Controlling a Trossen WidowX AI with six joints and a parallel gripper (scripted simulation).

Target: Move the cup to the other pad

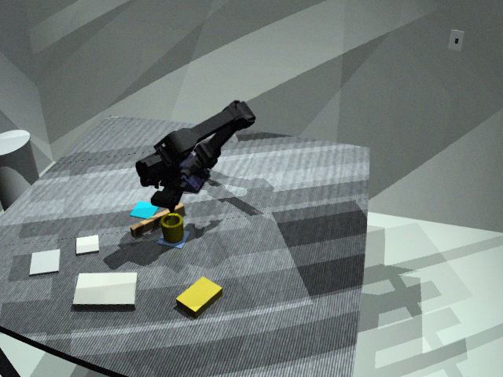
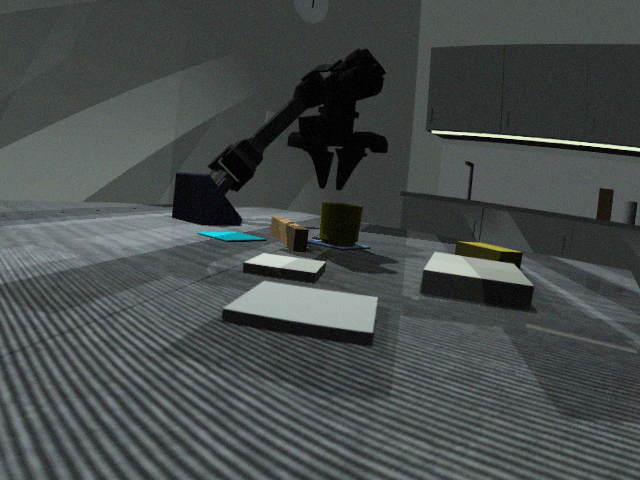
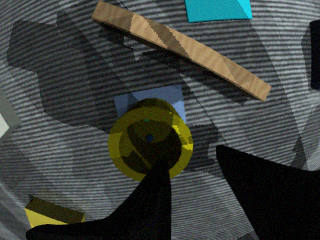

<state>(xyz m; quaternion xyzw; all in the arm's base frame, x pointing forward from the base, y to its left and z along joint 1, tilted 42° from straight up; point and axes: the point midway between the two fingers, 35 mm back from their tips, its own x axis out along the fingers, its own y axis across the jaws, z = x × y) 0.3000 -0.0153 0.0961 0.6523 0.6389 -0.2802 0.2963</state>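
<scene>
Now: gripper tip 3 cm short of the yellow cup and 6 cm above it. Also, from my gripper tip: cyan pad (7 cm behind, 15 cm to the right, 10 cm below); then light blue pad (3 cm ahead, 10 cm below); then wooden bar (2 cm behind, 8 cm to the right, 9 cm below).
</scene>
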